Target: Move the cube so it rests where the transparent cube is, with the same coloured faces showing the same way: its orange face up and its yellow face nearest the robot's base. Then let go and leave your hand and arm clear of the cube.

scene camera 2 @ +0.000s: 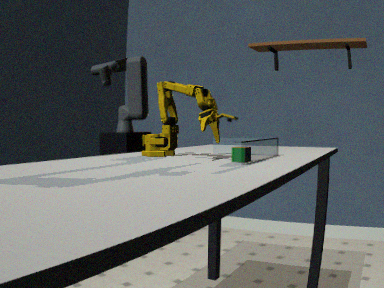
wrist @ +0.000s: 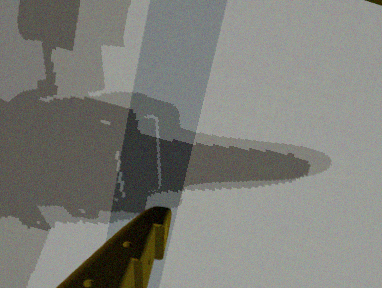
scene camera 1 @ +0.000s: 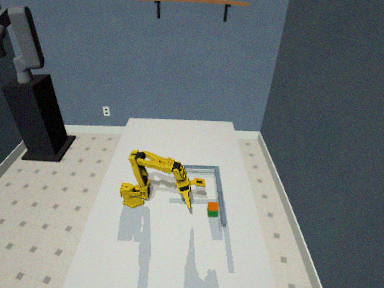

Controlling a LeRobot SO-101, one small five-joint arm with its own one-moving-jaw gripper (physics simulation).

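Where they show: hand, tool point: (scene camera 2: pixel 217 141) (wrist: pixel 168 227) (scene camera 1: pixel 189 195); arm's base, link origin: (scene camera 2: pixel 163 155) (scene camera 1: pixel 139 198).
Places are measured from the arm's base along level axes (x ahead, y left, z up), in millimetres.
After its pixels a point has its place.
Note:
The cube (scene camera 1: pixel 213 206) (scene camera 2: pixel 241 155) stands flat on the table near the right-hand low wall. Its orange face is up and its green face is toward scene camera 1; its yellow face is hidden. No separate outline of the transparent cube can be made out. My gripper (scene camera 1: pixel 187 202) (scene camera 2: pixel 210 135) {z 51, x 214, y -17 mm} is open and empty, above the table on the base side of the cube, with a gap between them. In the wrist view one notched jaw (wrist: pixel 150 235) {z 60, x 217, y -13 mm} shows over the table and shadows; the cube does not show there.
A low see-through wall with a blue-grey edge (scene camera 1: pixel 221 192) {z 60, x 348, y -5 mm} runs along the far side and right of the work area, close beside the cube. The arm's base (scene camera 1: pixel 133 195) {z 42, x -16, y -21 mm} (scene camera 2: pixel 159 145) {z 35, x -8, y -11 mm} stands at the left on the white table (scene camera 1: pixel 165 255) {z 0, x 134, y -258 mm} (scene camera 2: pixel 150 200) {z 0, x 412, y -599 mm}. Long shadows lie across the table.

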